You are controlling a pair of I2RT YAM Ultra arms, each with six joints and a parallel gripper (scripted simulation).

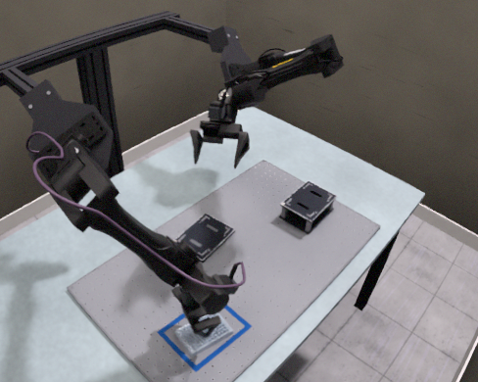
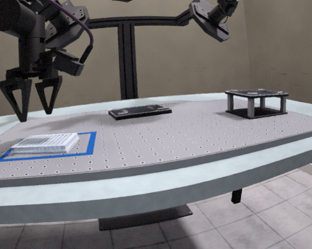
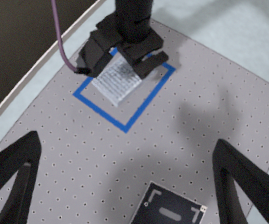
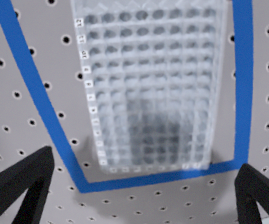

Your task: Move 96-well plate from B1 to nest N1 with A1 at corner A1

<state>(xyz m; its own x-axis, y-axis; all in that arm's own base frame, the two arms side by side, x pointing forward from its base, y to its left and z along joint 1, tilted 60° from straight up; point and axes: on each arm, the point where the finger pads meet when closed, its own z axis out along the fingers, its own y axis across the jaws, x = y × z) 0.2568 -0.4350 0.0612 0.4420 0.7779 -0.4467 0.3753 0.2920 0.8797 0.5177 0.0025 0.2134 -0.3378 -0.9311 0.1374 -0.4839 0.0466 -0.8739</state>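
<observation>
My right hand is 6 cm above the white 96-well plate, 1 cm to the right of it and 1 cm short of it.
</observation>
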